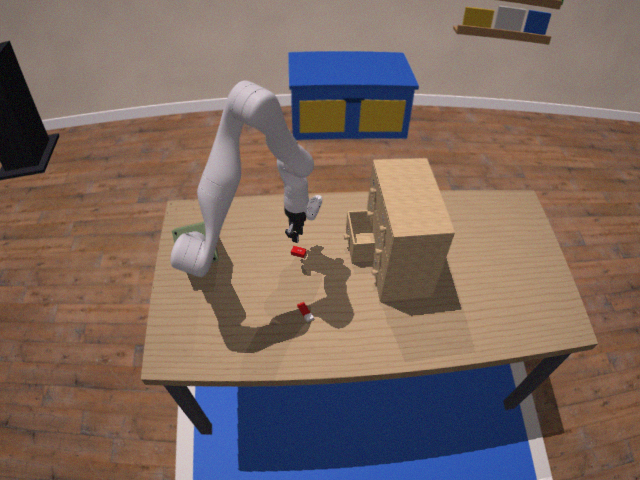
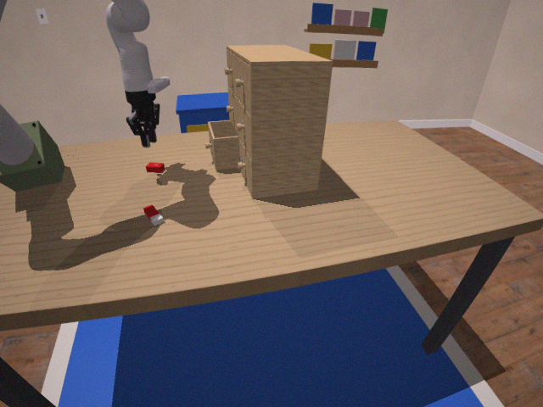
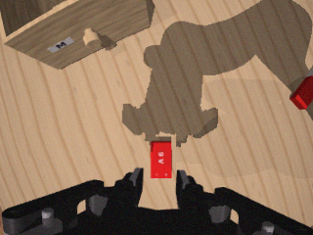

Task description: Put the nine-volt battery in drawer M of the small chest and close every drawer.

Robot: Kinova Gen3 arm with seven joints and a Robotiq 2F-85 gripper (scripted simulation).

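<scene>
The nine-volt battery is 10 mm behind my hand and 90 mm below it. Also, from my hand: red-and-white object (240 mm to the right, 90 mm below).
</scene>
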